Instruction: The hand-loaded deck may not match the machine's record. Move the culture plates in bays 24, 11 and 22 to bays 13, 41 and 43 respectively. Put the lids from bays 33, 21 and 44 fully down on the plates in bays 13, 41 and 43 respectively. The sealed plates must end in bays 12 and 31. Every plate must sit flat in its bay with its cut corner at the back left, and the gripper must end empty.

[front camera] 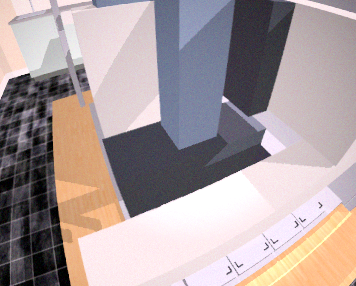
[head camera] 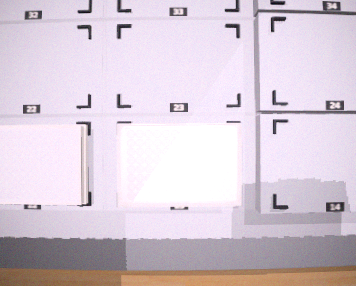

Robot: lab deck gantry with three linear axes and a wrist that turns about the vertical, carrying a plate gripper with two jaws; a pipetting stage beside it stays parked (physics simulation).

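Places are measured from the robot's base along level axes (x back, y right, z up), in centimetres.
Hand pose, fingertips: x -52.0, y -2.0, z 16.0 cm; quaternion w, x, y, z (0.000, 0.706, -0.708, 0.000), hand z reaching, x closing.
Things, the pixels of their top centre, and the offset from my fingertips. "pt": a spot on its surface instead.
- white plate-sized piece, middle of its top: [head camera: 179,165] dx +12.8, dy -2.3, dz -14.3 cm
- pale plate-like stack, middle of its top: [head camera: 22,165] dx +29.2, dy -2.3, dz -14.6 cm
- Bay 23, surface spot: [head camera: 179,65] pt dx +12.7, dy -13.0, dz -16.0 cm
In the head view a white plate-sized piece [head camera: 180,165] lies squarely over bay 13, partly covering its label; a faint well pattern shows at its left and the rest is glaring. Its cut corner and whether it carries a lid cannot be told. A pale plate-like stack [head camera: 40,165] with a layered right edge sits in bay 12, cut off by the left border. Bay 23 [head camera: 179,65] shows bare, as do the visible parts of bays 22 [head camera: 45,65], 24 [head camera: 315,60] and 33. Bays 11, 21, 31, 41, 43 and 44 do not show in the head view. The gripper's jaws are hidden or outside both views.
In the front view a blue column [front camera: 195,75] with a dark block [front camera: 165,175] at its foot and large pale machine panels hide most of the deck. A dark column [front camera: 250,60] stands behind at right. Marked bays [front camera: 250,252] run along the lower right. A wooden edge [head camera: 225,279] borders the deck.
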